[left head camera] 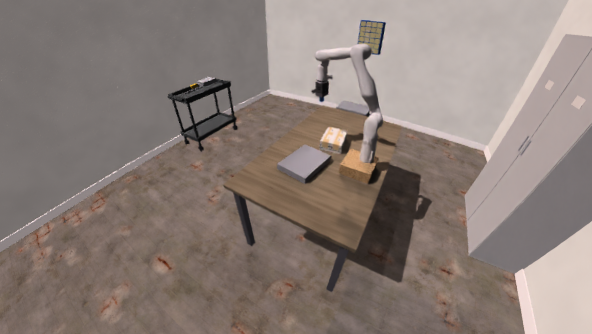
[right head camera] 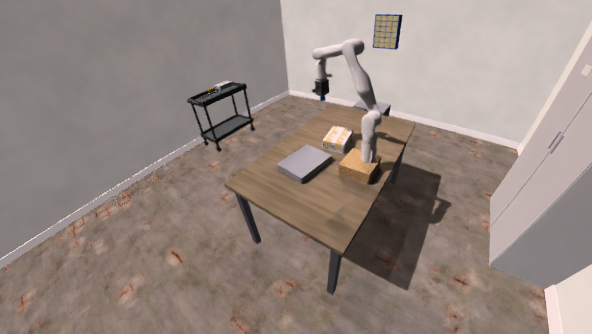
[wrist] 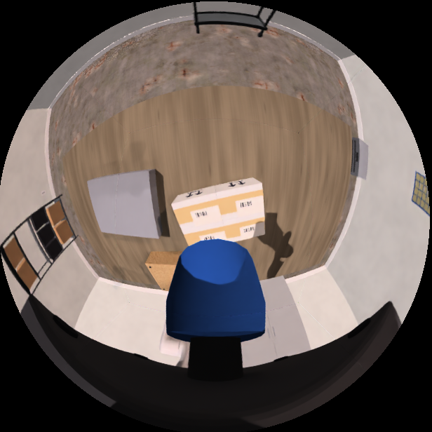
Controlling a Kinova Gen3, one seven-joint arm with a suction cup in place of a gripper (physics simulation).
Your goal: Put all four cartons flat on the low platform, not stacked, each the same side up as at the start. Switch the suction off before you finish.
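Frame: origin at the arm's base, x ahead, y left, z up, level; centimetres.
Seen in the pictures: end effector, tool point: (left head camera: 321,101) (right head camera: 322,99); arm's base, origin of the base link: (left head camera: 365,159) (right head camera: 367,158).
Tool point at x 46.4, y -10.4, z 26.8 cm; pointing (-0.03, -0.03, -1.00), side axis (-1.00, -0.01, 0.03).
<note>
Offsets run from my tool point to a thing's middle. "pt": to the spot under its first point. Level surfaces: height alone.
Several white cartons with orange bands and printed labels {pt dx -14.3, dy +0.8, dz -27.3 cm} (left head camera: 333,138) (right head camera: 338,138) (wrist: 220,210) stand side by side in one tight block on the table, beyond the platform in the head views. In the wrist view, double-arrow marks show on their far side. The low grey platform {dx -11.0, dy +34.3, dz -32.8 cm} (left head camera: 304,161) (right head camera: 304,161) (wrist: 125,202) lies flat on the table with no carton on it. My gripper, a blue suction cup (left head camera: 321,99) (right head camera: 322,98) (wrist: 217,262), hangs in the air well above the table, pointing down and holding nothing. It hides the cartons' near edge in the wrist view.
The wooden table {dz -35.3 cm} (left head camera: 290,200) (right head camera: 290,200) (wrist: 210,135) also bears the tan block (left head camera: 354,167) (right head camera: 356,167) (wrist: 162,265) under my arm's base, close to the cartons and platform. A black cart (left head camera: 212,91) (right head camera: 225,95) stands at the left wall. A tall grey cabinet (left head camera: 515,170) (right head camera: 535,185) stands at the right.
</note>
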